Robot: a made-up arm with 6 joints. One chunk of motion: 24 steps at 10 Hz.
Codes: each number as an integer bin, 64 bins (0 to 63) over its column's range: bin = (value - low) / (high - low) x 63, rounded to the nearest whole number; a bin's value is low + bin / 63 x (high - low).
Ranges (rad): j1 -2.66..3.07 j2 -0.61..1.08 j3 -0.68..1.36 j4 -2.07..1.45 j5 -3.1..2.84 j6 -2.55..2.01
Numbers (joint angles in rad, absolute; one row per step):
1: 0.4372 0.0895 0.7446 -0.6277 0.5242 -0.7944
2: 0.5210 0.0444 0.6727 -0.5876 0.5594 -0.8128
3: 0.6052 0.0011 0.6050 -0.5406 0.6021 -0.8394
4: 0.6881 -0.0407 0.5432 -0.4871 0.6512 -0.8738
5: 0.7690 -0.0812 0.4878 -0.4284 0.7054 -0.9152
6: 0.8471 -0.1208 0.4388 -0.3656 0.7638 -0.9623
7: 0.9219 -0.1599 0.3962 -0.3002 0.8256 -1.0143
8: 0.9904 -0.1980 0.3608 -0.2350 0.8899 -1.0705
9: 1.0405 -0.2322 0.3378 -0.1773 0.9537 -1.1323
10: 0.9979 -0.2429 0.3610 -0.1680 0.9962 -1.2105
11: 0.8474 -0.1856 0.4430 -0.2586 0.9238 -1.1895
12: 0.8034 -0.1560 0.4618 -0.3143 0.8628 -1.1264
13: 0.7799 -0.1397 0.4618 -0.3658 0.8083 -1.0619
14: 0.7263 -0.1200 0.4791 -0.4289 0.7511 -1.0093
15: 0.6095 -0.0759 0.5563 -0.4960 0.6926 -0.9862
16: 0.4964 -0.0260 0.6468 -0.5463 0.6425 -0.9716
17: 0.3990 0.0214 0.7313 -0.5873 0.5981 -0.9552
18: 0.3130 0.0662 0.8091 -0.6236 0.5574 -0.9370
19: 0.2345 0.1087 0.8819 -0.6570 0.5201 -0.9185
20: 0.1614 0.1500 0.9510 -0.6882 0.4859 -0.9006
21: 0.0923 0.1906 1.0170 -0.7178 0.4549 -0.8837
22: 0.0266 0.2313 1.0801 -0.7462 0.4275 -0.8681
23: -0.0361 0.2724 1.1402 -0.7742 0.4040 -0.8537
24: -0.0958 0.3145 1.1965 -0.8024 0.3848 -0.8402
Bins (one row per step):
1: 34 26 44 26 38 24
2: 35 24 42 27 39 24
3: 36 23 40 27 39 24
4: 37 21 38 28 40 23
5: 38 20 36 29 40 23
6: 39 18 35 31 41 22
7: 39 17 33 32 42 21
8: 40 15 32 33 42 20
9: 41 14 31 34 43 20
10: 40 14 32 34 43 19
11: 39 16 35 32 43 19
12: 38 17 35 31 42 20
13: 38 18 35 31 41 21
14: 37 18 36 29 41 21
15: 36 20 38 28 40 22
16: 35 22 41 27 40 22
17: 34 24 44 27 39 22
18: 33 25 46 26 39 22
19: 32 27 48 25 38 23
20: 31 28 50 25 38 23
21: 30 30 52 24 38 23
22: 30 31 54 24 37 23
23: 29 33 56 23 37 23
24: 28 34 58 23 37 24

